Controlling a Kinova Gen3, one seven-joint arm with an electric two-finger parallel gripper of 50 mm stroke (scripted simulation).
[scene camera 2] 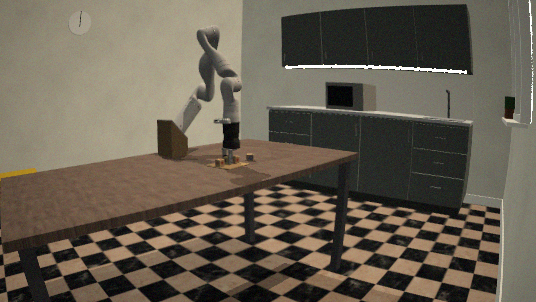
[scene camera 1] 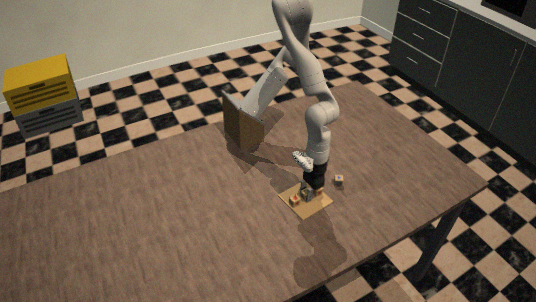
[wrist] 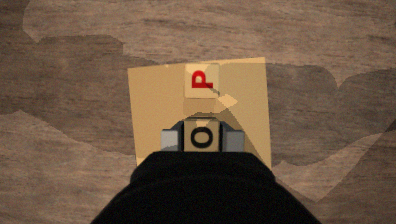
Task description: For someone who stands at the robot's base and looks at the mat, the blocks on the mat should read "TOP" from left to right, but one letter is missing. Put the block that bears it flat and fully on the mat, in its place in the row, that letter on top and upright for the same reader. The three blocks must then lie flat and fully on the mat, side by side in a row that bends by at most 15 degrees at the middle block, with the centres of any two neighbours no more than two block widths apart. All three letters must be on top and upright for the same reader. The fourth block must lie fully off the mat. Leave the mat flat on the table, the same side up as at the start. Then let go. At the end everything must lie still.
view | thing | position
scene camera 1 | tan mat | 306, 209
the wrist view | gripper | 201, 132
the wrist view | tan mat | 157, 93
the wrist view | block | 202, 80
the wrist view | block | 200, 133
